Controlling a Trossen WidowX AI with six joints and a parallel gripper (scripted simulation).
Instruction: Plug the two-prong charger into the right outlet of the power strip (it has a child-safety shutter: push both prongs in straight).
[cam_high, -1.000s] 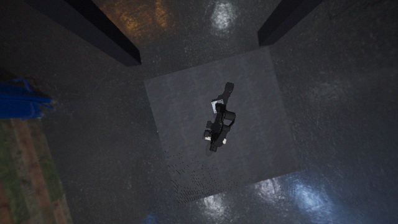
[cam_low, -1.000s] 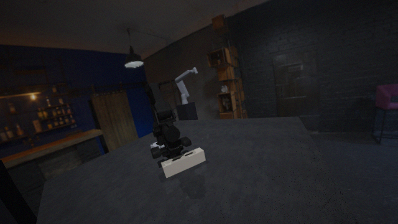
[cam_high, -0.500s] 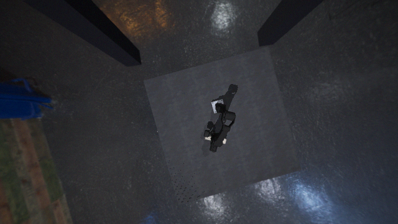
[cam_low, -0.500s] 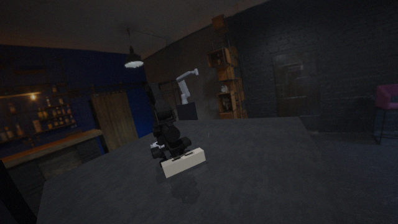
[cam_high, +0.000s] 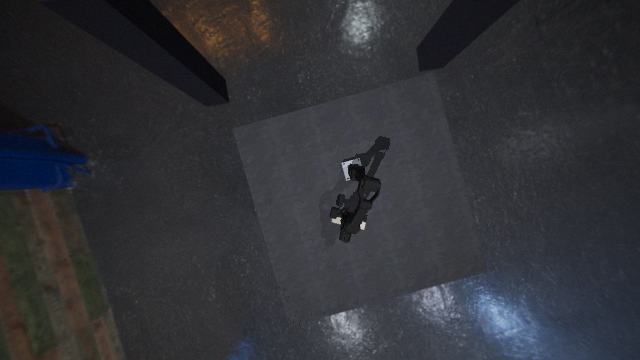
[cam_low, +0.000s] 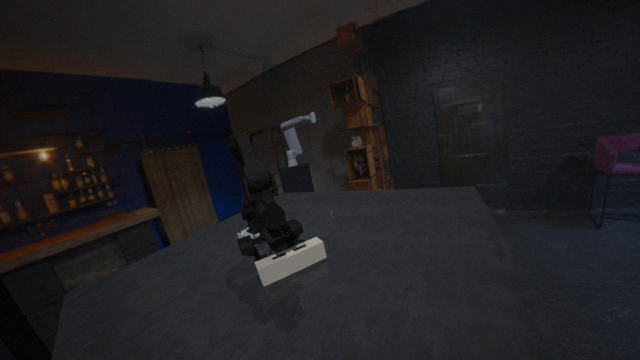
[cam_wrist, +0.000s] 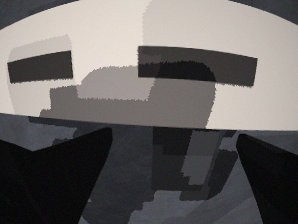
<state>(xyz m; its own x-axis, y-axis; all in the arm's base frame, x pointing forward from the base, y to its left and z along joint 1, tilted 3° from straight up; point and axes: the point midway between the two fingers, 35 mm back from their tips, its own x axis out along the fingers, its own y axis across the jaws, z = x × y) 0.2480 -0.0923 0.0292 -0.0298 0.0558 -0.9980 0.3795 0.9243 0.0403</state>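
Now: the dark charger 2 cm ahead of my gripper tip, 1 cm to the right of it and 1 cm above it.
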